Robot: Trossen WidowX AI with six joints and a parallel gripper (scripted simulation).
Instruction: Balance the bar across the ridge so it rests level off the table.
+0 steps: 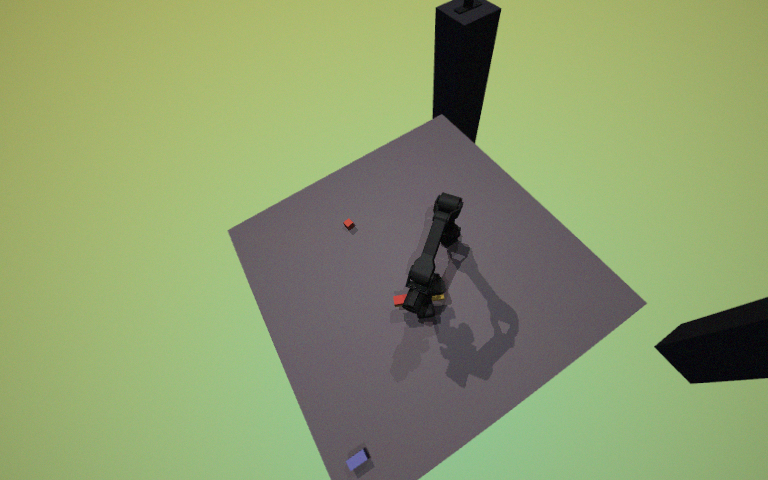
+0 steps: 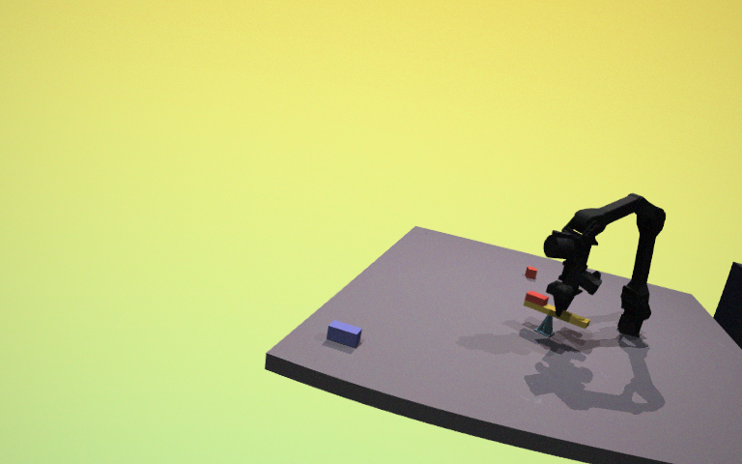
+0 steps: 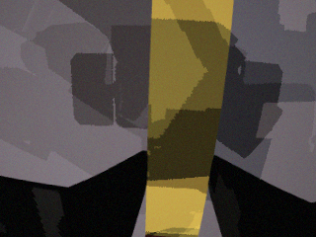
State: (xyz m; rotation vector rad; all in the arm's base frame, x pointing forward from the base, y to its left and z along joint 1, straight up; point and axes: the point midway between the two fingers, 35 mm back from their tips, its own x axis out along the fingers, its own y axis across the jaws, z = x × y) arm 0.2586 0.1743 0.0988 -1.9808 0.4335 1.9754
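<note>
Now: the teal ridge 3 cm ahead of my gripper tip, 1 cm to the right of it and 4 cm below it. From my gripper tip the other things lie so: blue block 48 cm ahead, 33 cm to the left, 5 cm below; small red cube 7 cm ahead, 49 cm to the right, 5 cm below.
</note>
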